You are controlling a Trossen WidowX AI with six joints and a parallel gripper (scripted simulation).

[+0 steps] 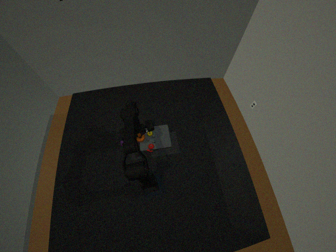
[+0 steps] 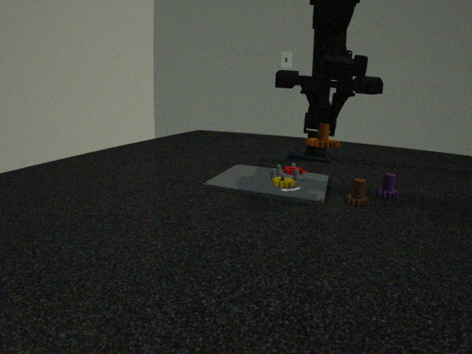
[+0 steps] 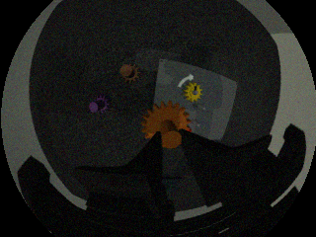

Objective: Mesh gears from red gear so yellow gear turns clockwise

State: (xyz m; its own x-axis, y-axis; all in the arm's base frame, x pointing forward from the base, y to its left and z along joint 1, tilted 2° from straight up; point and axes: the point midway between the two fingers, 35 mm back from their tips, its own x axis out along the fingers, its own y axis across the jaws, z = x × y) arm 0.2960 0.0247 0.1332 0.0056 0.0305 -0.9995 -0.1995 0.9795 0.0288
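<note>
Now: gripper tip 50 mm short of the yellow gear, 60 mm to the left of it and 90 mm above it. From my gripper tip the other things lie so: red gear 50 mm behind, 60 mm to the right, 90 mm below; brown gear 70 mm ahead, 70 mm to the left, 90 mm below; orange gear 10 mm below.
</note>
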